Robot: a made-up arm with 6 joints.
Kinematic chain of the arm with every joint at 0, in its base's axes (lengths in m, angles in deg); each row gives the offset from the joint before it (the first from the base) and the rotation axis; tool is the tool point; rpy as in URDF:
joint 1: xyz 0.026 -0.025 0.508 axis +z
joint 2: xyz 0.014 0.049 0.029 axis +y
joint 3: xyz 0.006 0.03 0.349 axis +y
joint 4: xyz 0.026 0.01 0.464 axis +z
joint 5: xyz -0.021 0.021 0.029 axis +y
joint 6: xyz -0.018 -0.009 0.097 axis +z
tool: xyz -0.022 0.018 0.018 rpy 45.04 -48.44 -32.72
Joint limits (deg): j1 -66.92..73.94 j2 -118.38..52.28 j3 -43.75..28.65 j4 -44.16..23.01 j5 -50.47..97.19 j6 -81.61..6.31
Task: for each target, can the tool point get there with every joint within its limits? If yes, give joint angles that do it. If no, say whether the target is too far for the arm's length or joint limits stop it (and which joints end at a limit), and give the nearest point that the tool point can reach.
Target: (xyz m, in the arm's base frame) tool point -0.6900 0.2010 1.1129
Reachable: yes | joints -8.13 -41.03 -21.71 -18.62 25.07 -9.79
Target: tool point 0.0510 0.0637 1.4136
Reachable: yes | joints -30.46 7.97 -30.97 -22.99 77.05 -73.88
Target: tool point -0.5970 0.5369 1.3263
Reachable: no: too far | nearest point -0.4941 0.4441 1.1981 | short by 0.189 m
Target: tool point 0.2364 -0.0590 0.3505
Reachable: no: joint limits stop it (at a limit: joint 2, joint 3, joint 5, joint 6) | nearest point 0.8082 -0.1514 0.6989 | short by 0.676 m
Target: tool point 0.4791 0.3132 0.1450
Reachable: no: joint limits stop it (at a limit: joint 1, joint 2, joint 3, joint 4, joint 5, joint 6) | nearest point 0.0528 0.4317 -0.1479 | short by 0.531 m
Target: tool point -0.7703 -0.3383 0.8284
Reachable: yes | joints 30.74 -72.72 -8.79 6.15 69.08 -56.51
